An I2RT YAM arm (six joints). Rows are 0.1 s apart.
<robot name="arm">
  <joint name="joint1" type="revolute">
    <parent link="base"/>
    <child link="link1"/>
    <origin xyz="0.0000 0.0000 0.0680" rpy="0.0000 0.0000 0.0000"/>
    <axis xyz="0 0 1"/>
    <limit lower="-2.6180" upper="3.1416"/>
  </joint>
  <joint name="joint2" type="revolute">
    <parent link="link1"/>
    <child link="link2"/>
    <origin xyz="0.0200 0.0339 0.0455" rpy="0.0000 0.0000 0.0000"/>
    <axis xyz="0 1 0"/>
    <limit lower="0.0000" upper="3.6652"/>
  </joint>
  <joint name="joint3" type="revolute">
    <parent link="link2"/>
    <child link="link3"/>
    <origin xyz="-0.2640 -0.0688 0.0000" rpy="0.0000 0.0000 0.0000"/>
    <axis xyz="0 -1 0"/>
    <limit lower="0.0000" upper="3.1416"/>
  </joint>
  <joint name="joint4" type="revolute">
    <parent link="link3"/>
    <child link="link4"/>
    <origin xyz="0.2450 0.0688 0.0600" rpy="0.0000 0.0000 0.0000"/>
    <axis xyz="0 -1 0"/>
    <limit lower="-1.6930" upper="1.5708"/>
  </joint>
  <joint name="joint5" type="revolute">
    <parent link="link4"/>
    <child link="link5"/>
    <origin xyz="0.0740 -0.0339 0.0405" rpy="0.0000 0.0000 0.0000"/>
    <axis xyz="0 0 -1"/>
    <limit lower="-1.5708" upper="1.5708"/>
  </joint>
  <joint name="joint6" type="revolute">
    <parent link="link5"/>
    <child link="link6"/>
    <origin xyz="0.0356 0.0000 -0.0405" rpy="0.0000 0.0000 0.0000"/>
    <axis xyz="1 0 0"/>
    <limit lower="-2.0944" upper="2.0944"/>
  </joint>
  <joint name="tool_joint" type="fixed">
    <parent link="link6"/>
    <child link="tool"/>
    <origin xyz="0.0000 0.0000 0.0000" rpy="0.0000 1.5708 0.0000"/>
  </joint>
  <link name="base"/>
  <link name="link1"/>
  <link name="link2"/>
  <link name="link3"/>
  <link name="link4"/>
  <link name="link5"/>
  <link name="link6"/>
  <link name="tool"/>
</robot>
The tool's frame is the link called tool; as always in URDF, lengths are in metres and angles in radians.
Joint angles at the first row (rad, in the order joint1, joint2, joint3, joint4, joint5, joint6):
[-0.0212, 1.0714, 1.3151, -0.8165, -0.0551, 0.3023]
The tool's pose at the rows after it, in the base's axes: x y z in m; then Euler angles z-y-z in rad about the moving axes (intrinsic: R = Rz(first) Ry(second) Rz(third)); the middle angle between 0 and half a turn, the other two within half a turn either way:
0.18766 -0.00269 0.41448 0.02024 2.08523 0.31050
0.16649 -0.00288 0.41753 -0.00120 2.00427 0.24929
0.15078 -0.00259 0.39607 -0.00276 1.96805 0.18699
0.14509 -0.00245 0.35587 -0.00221 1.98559 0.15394
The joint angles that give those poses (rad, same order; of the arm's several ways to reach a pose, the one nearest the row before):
[-0.0212, 1.0015, 1.3147, -0.8280, -0.0360, 0.2901]
[-0.0212, 0.9112, 1.2663, -0.7887, -0.0181, 0.2409]
[-0.0212, 0.8032, 1.1278, -0.7219, -0.0170, 0.1799]
[-0.0211, 0.7109, 0.9409, -0.6449, -0.0173, 0.1463]

